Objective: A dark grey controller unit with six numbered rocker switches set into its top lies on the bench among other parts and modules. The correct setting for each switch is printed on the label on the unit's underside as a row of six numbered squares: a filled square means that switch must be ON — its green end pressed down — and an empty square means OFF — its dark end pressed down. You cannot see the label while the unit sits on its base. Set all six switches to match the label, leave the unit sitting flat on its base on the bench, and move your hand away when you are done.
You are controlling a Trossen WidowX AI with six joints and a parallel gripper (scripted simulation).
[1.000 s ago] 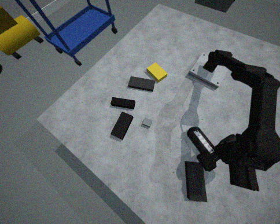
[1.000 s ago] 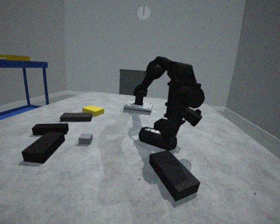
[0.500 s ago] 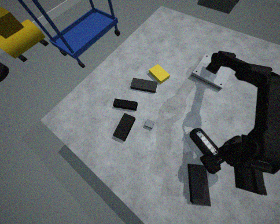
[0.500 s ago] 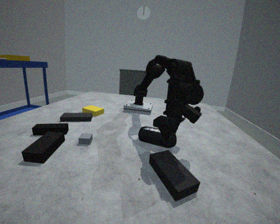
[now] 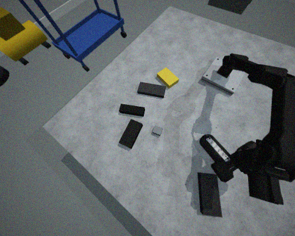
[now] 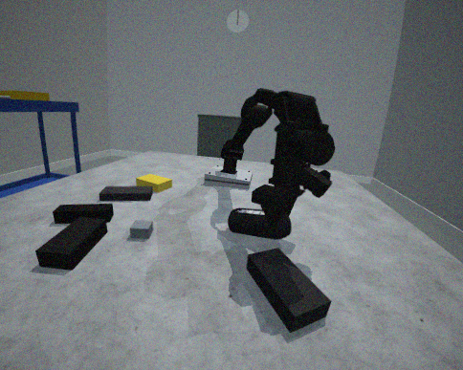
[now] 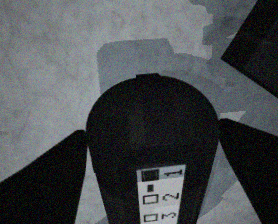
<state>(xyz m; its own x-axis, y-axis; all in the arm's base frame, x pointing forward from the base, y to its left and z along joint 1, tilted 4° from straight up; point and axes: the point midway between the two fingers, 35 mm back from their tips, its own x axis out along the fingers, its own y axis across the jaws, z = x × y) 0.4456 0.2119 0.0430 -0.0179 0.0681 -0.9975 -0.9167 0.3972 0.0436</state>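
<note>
The dark block is 140 mm ahead of my gripper tip, 10 mm to the left of it and 40 mm below it. From my gripper tip the other things lie so: yellow block: 230 mm behind, 460 mm to the right, 40 mm below; grey cube: 60 mm ahead, 310 mm to the right, 40 mm below.
</note>
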